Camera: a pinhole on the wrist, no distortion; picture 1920 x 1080 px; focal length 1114.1 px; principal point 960.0 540.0 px. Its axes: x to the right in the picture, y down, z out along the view. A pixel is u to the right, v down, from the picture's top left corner.
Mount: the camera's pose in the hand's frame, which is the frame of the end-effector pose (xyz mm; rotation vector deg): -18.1 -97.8 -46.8 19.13 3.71 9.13
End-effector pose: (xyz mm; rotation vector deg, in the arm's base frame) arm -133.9 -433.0 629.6 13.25 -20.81 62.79
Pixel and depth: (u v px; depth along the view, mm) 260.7 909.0 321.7
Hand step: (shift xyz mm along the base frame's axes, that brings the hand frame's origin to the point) -13.1 -334.6 193.0
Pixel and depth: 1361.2 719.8 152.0
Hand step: 103.8 -49.7 111.9
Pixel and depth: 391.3 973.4 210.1
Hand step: 16.9 -208.6 120.4
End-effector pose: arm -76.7 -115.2 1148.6 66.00 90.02 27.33
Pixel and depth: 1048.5 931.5 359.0
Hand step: 263.4 -105.6 -196.9
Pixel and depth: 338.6 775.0 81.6
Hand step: -17.8 -111.4 -73.5
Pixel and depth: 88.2 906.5 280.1
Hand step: 162.3 -318.0 -81.1
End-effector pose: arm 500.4 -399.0 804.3 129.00 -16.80 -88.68
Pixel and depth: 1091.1 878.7 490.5
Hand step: -412.5 -19.3 -242.6
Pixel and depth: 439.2 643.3 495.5
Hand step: -501.3 219.6 -71.0
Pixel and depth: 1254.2 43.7 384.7
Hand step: -202.7 223.3 -356.2
